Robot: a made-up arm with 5 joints. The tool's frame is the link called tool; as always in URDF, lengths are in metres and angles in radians. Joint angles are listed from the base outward.
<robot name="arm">
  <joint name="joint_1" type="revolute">
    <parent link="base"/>
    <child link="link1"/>
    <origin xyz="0 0 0.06" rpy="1.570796 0 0"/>
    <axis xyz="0 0 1"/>
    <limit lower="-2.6" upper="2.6"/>
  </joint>
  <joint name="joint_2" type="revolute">
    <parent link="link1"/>
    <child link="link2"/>
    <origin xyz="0.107 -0.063 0.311" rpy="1.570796 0 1.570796"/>
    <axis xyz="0 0 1"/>
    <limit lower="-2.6" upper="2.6"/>
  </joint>
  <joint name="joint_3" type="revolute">
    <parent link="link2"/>
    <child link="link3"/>
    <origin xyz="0.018 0.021 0.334" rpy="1.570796 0 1.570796"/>
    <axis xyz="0 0 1"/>
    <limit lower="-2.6" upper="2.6"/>
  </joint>
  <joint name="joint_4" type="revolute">
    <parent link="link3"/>
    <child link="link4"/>
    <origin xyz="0.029 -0.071 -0.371" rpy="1.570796 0 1.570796"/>
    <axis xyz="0 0 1"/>
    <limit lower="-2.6" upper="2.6"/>
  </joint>
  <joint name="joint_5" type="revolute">
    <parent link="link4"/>
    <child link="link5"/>
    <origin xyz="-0.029 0.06 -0.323" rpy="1.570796 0 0"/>
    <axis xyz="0 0 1"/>
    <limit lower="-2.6" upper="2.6"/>
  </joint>
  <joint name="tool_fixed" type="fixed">
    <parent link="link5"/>
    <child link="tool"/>
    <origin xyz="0.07 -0.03 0.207" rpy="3.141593 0 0"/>
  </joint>
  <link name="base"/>
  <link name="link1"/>
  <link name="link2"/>
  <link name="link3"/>
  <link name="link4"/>
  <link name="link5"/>
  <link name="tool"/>
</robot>
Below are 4 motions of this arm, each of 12 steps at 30 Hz.
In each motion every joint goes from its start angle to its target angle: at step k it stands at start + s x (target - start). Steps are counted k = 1, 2, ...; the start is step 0. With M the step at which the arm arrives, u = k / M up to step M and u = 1 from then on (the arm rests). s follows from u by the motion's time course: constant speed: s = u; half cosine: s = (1 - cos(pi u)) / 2; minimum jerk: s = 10 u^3 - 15 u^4 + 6 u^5.
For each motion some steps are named. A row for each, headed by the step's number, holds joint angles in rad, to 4 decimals.
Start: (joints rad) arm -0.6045 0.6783 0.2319 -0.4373 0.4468
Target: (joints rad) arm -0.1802 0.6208 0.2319 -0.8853 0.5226
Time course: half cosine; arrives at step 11
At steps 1, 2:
1: -0.5959 0.6771 0.2319 -0.4464 0.4483
2: -0.5708 0.6737 0.2319 -0.4729 0.4528

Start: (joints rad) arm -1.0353 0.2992 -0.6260 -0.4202 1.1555
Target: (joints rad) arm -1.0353 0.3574 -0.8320 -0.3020 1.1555
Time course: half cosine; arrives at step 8
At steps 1, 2, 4, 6, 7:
1: -1.0353 0.3014 -0.6338 -0.4157 1.1555
2: -1.0353 0.3077 -0.6562 -0.4029 1.1555
4: -1.0353 0.3283 -0.7290 -0.3611 1.1555
6: -1.0353 0.3489 -0.8018 -0.3193 1.1555
7: -1.0353 0.3552 -0.8242 -0.3065 1.1555

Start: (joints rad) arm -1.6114 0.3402 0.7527 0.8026 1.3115
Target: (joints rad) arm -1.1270 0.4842 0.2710 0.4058 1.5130
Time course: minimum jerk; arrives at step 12
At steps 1, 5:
1: -1.6089 0.3409 0.7502 0.8006 1.3125
5: -1.4435 0.3901 0.5857 0.6651 1.3813

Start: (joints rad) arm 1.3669 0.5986 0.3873 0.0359 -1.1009
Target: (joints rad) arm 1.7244 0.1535 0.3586 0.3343 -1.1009
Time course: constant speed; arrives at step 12
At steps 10, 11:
10: 1.6648 0.2277 0.3634 0.2846 -1.1009
11: 1.6946 0.1906 0.3610 0.3094 -1.1009

